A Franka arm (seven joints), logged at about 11 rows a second.
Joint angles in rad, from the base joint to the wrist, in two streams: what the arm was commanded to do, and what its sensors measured. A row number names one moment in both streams.
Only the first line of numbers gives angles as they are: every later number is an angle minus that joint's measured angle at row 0.
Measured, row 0: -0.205 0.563 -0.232 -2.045 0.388 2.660 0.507
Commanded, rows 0 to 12: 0.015 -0.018 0.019 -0.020 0.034 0.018 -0.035; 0.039 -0.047 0.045 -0.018 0.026 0.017 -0.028; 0.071 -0.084 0.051 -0.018 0.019 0.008 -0.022; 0.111 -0.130 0.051 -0.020 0.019 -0.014 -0.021; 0.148 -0.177 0.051 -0.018 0.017 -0.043 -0.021; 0.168 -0.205 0.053 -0.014 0.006 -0.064 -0.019; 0.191 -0.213 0.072 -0.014 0.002 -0.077 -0.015; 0.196 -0.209 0.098 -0.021 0.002 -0.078 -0.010; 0.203 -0.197 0.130 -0.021 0.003 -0.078 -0.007; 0.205 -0.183 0.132 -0.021 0.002 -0.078 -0.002; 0.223 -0.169 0.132 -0.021 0.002 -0.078 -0.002; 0.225 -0.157 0.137 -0.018 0.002 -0.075 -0.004; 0.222 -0.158 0.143 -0.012 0.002 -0.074 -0.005
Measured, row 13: 0.222 -0.157 0.139 -0.019 0.000 -0.078 -0.006
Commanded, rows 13 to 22: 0.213 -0.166 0.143 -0.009 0.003 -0.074 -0.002; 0.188 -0.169 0.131 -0.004 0.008 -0.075 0.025; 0.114 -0.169 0.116 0.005 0.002 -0.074 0.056; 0.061 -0.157 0.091 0.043 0.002 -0.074 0.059; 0.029 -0.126 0.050 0.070 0.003 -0.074 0.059; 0.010 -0.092 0.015 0.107 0.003 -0.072 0.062; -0.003 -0.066 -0.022 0.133 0.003 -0.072 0.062; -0.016 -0.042 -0.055 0.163 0.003 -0.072 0.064; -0.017 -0.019 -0.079 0.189 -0.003 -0.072 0.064; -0.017 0.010 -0.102 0.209 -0.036 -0.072 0.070
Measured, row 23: -0.029 -0.047 -0.072 0.147 -0.007 -0.067 0.043
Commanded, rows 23 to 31: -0.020 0.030 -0.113 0.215 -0.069 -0.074 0.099; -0.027 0.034 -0.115 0.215 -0.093 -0.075 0.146; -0.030 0.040 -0.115 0.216 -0.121 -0.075 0.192; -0.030 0.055 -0.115 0.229 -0.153 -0.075 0.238; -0.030 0.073 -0.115 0.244 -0.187 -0.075 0.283; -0.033 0.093 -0.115 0.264 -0.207 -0.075 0.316; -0.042 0.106 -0.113 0.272 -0.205 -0.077 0.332; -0.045 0.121 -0.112 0.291 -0.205 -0.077 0.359; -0.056 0.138 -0.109 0.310 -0.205 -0.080 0.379
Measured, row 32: -0.038 0.100 -0.111 0.256 -0.179 -0.067 0.327
